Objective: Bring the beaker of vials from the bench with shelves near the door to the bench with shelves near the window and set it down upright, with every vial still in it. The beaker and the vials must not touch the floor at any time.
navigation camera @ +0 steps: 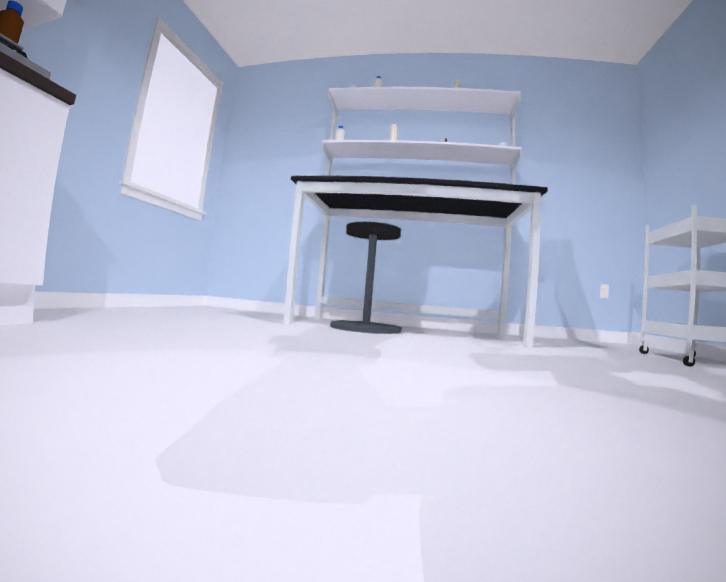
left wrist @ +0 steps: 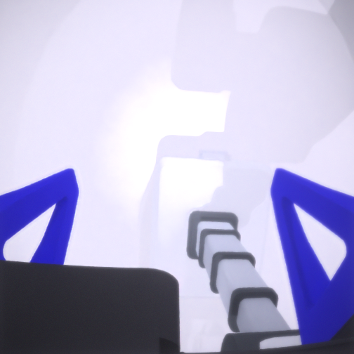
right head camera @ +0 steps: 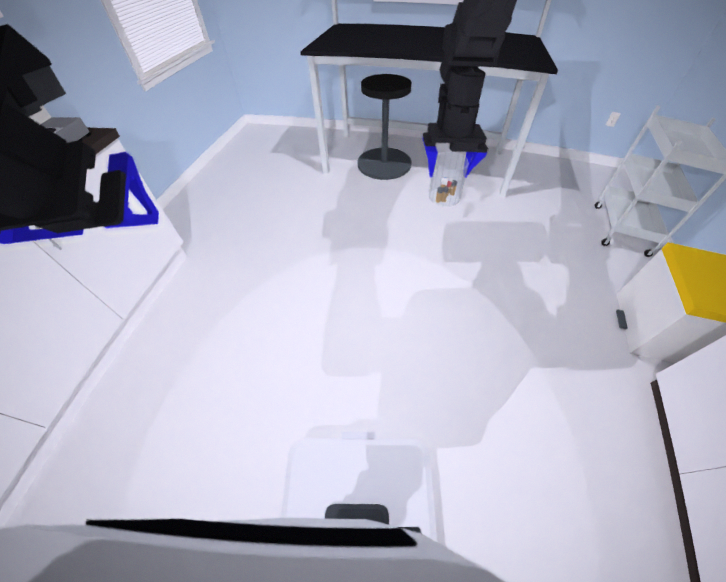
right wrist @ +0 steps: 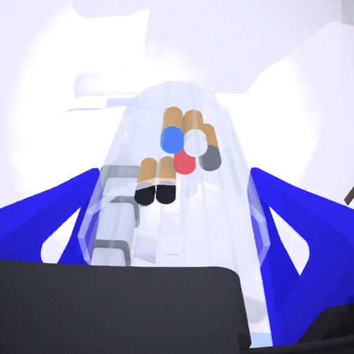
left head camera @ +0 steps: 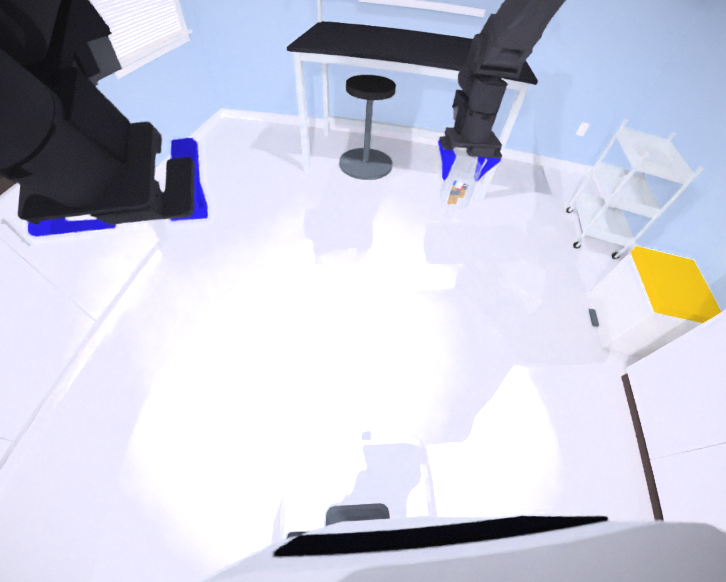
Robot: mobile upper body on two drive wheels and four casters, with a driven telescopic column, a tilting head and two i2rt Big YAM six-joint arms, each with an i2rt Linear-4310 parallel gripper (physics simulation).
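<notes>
The clear beaker (left head camera: pixel 461 169) (right head camera: pixel 448 163) (right wrist: pixel 227 155) hangs in the air, roughly upright, in my right gripper (left head camera: pixel 463 175) (right head camera: pixel 450 173) (right wrist: pixel 174 178), which is shut on it. Several brown vials (left head camera: pixel 457 192) (right head camera: pixel 447 189) (right wrist: pixel 172 137) with blue, white, red, grey and black caps lie low inside it. My left gripper (left head camera: pixel 139 221) (right head camera: pixel 93 230) (left wrist: pixel 174 179) is open and empty, at the left of the head views. A black-topped bench (left head camera: pixel 375 45) (right head camera: pixel 375 42) (navigation camera: pixel 424 181) with two white shelves (navigation camera: pixel 424 151) stands ahead, beyond the beaker. A window (right head camera: pixel 160 39) (navigation camera: pixel 172 121) is on the wall left of it.
A black stool (left head camera: pixel 370 86) (right head camera: pixel 386 86) (navigation camera: pixel 373 230) stands at the bench's front, left of its middle. A white cart (left head camera: pixel 654 151) (right head camera: pixel 690 142) and a box with a yellow top (left head camera: pixel 675 284) (right head camera: pixel 699 281) are at the right. White cabinets (left head camera: pixel 48 327) (right head camera: pixel 66 309) stand at the left.
</notes>
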